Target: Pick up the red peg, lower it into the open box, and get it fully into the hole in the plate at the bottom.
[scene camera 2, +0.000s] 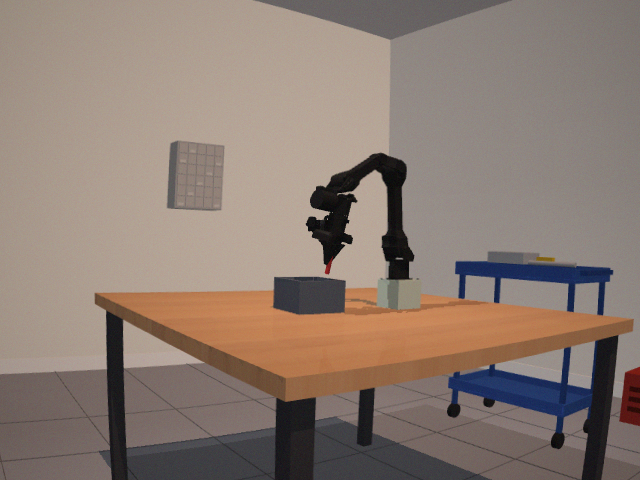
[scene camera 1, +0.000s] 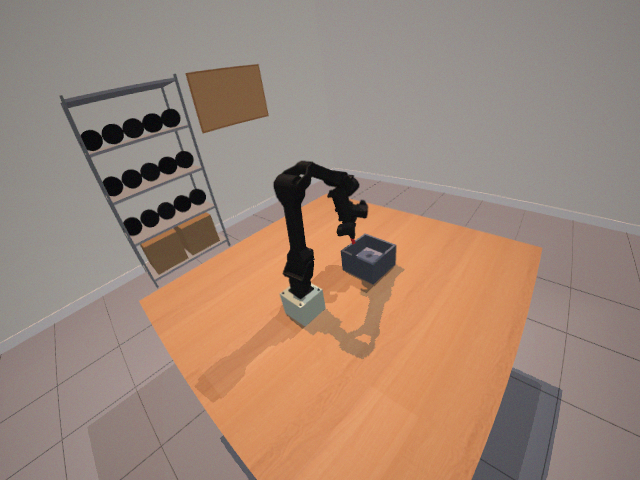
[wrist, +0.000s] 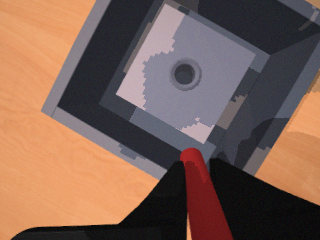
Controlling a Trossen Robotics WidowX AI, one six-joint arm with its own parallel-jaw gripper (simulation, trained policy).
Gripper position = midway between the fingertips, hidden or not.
In view: the gripper (scene camera 2: pixel 326 264), a dark grey box (scene camera 2: pixel 301 295) and a pale plate (wrist: pixel 175 43).
The dark grey box is seen too in scene camera 1 (scene camera 1: pixel 371 272) and in the wrist view (wrist: pixel 83 98). The gripper also shows in scene camera 1 (scene camera 1: pixel 353 237) and in the wrist view (wrist: pixel 196 168). Scene camera 2 does not show the pale plate, which is hidden by the dark grey box.
